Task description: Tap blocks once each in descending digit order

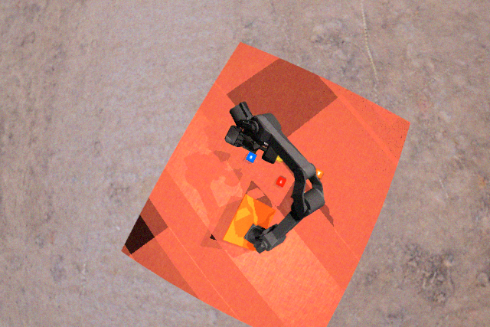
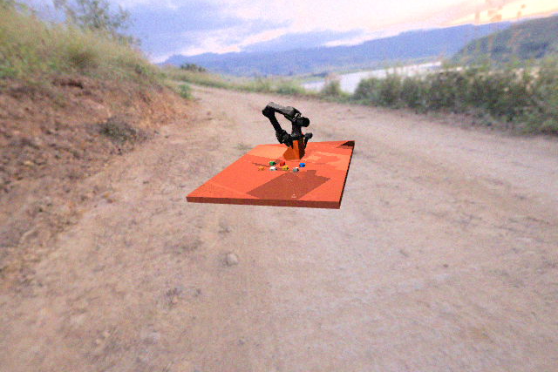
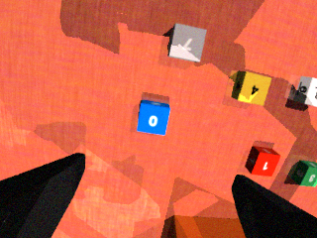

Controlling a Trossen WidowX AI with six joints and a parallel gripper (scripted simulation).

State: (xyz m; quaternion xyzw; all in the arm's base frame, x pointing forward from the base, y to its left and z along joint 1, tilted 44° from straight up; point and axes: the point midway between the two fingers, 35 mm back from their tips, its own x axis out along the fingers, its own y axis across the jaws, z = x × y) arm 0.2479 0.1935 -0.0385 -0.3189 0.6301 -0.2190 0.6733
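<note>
Now: the orange block 26 cm to the right of my gripper tip, 12 cm below it and 8 cm ahead of it. Round my gripper tip: yellow block (12 cm below, 9 cm to the right, 6 cm ahead); dark grey block (12 cm below, 8 cm ahead, 1 cm to the right); blue block (12 cm below, 1 cm behind).
</note>
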